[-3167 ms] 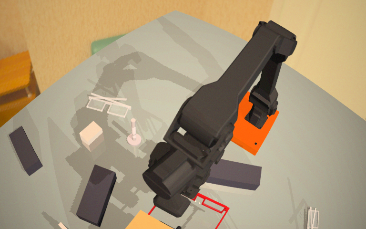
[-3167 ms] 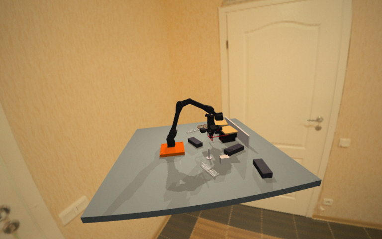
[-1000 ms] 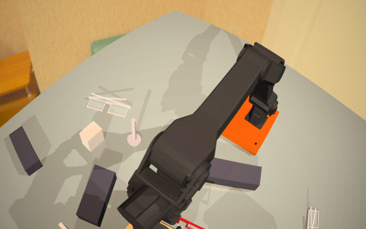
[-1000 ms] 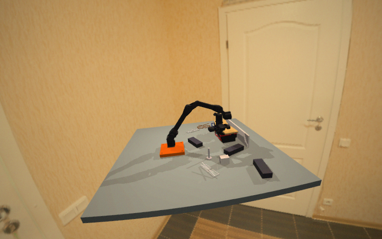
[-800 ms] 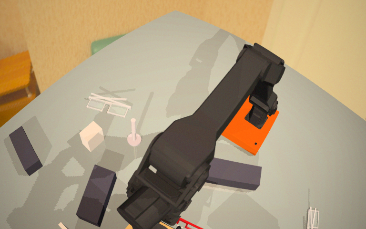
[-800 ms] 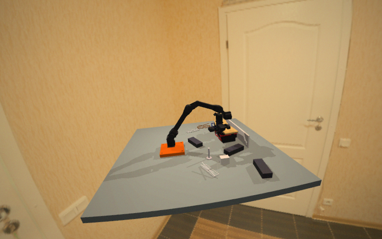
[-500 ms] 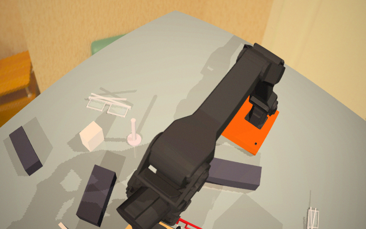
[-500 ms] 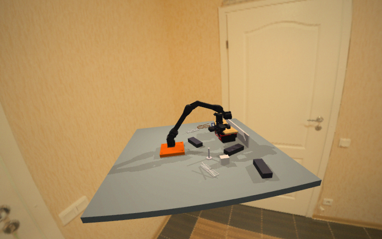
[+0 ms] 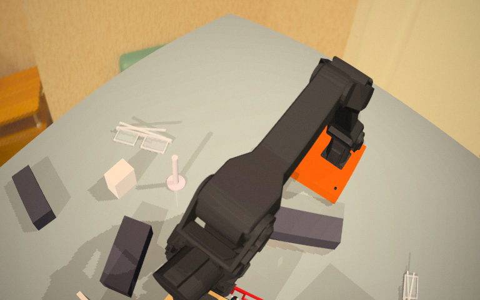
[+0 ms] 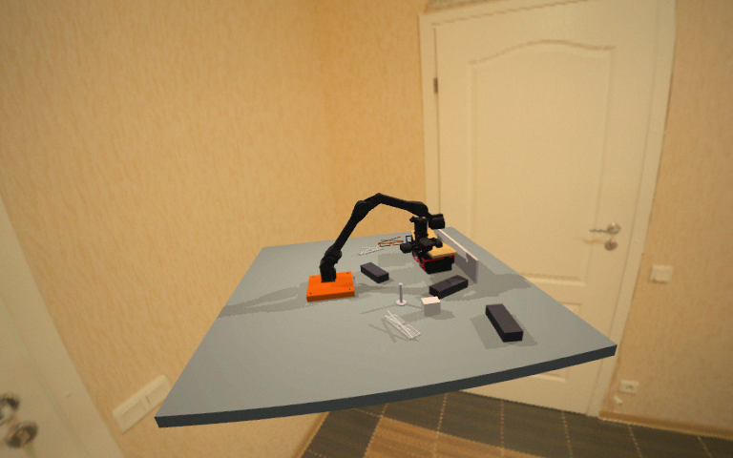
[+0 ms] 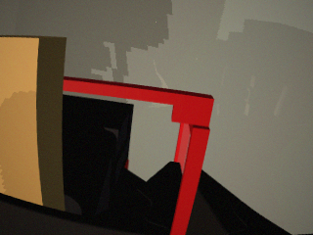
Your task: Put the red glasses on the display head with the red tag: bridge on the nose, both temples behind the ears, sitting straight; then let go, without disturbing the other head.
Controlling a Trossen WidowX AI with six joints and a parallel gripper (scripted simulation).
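The tan-topped display head lies 6 cm ahead of my gripper tip and 4 cm to the left of it. Round my gripper tip: peg stand: 23 cm to the right, 14 cm behind, 4 cm below; then white panel: 19 cm ahead, 16 cm to the left, 1 cm below; then white cube: 31 cm to the right, 5 cm behind, 4 cm below.
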